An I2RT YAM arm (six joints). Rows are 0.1 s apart.
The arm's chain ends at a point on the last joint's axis. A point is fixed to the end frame.
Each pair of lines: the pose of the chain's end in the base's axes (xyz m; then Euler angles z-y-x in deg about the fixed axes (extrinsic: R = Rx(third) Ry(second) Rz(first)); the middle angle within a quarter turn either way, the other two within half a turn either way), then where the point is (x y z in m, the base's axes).
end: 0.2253, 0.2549, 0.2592, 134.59, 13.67, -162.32
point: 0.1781 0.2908 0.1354
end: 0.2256, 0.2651, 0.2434, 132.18, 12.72, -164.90
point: 0.1764 0.2921 0.1181
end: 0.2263, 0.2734, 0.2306, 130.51, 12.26, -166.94
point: 0.1763 0.2936 0.1044
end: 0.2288, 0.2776, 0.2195, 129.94, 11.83, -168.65
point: 0.1780 0.2933 0.0930
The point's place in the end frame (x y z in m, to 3 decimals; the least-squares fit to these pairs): 0.056 0.052 0.114
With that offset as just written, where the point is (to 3 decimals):
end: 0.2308, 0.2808, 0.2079, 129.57, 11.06, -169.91
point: 0.178 0.293 0.082
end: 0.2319, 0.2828, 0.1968, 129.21, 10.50, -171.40
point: 0.178 0.291 0.071
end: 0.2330, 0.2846, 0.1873, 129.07, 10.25, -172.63
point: 0.179 0.290 0.061
